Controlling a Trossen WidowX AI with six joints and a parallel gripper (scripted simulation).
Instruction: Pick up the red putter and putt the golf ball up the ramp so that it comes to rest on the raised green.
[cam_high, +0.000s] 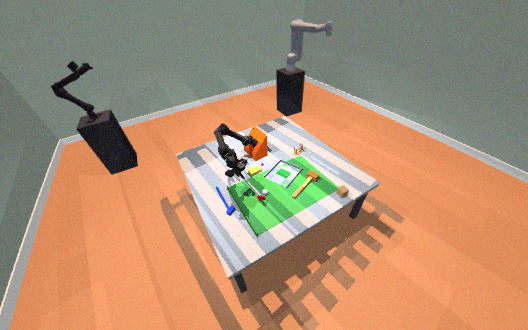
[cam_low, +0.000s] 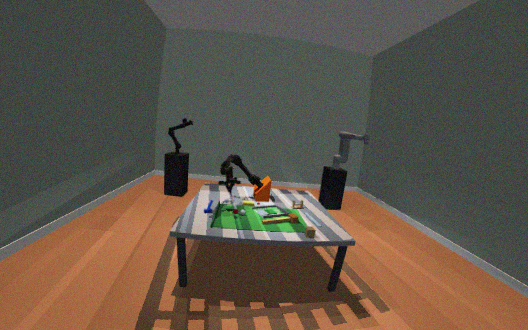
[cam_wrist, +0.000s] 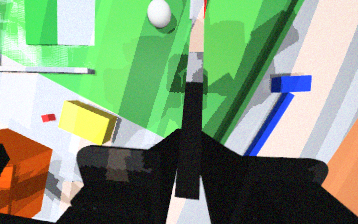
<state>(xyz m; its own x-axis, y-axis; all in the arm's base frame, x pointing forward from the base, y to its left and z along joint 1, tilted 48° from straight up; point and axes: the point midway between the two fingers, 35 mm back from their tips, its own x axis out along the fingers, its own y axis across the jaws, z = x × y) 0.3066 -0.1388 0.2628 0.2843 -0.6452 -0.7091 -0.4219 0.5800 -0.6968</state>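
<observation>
Right now the red putter is 9 cm ahead of my gripper tip, 4 cm to the left of it and 4 cm below it. The rest, counted from my gripper tip: yellow block (12 cm behind, 17 cm to the left, 13 cm below); then blue putter (4 cm ahead, 16 cm to the right, 13 cm below); then white golf ball (14 cm ahead, 13 cm to the left, 12 cm below).
</observation>
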